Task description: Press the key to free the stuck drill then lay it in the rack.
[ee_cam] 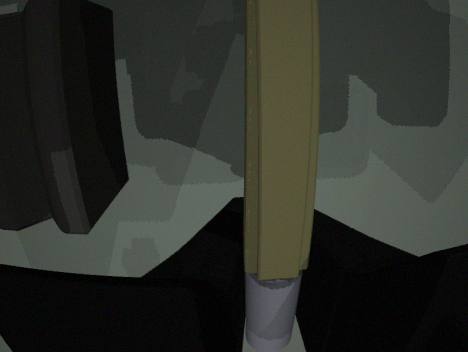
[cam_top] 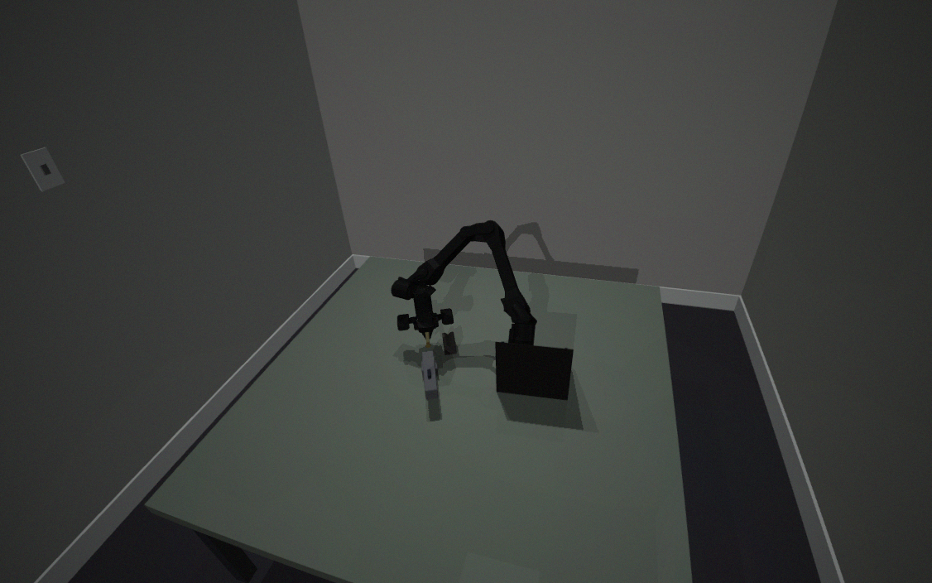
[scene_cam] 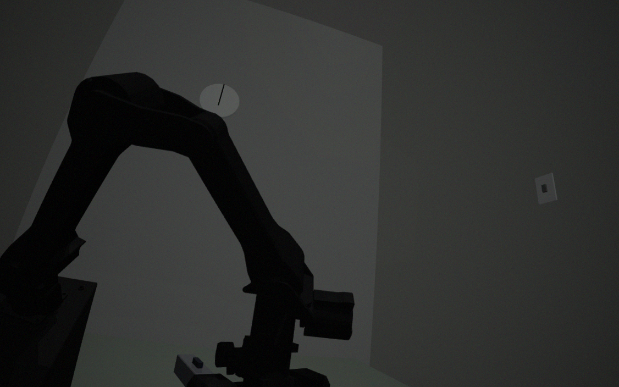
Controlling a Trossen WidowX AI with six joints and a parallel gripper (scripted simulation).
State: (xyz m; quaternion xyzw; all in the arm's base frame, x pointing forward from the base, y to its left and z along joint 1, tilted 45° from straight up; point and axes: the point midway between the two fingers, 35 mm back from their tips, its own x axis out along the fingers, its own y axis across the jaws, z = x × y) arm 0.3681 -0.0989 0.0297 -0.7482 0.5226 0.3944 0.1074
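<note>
Now: the drill 20 mm behind my gripper tip, 30 mm to the left of it and 40 mm above it. The rest, counted from my gripper tip: dark key 110 mm behind, 210 mm to the left, 30 mm above; then grey block 90 mm behind, 180 mm to the left, 30 mm above; then dark rack 80 mm behind.
</note>
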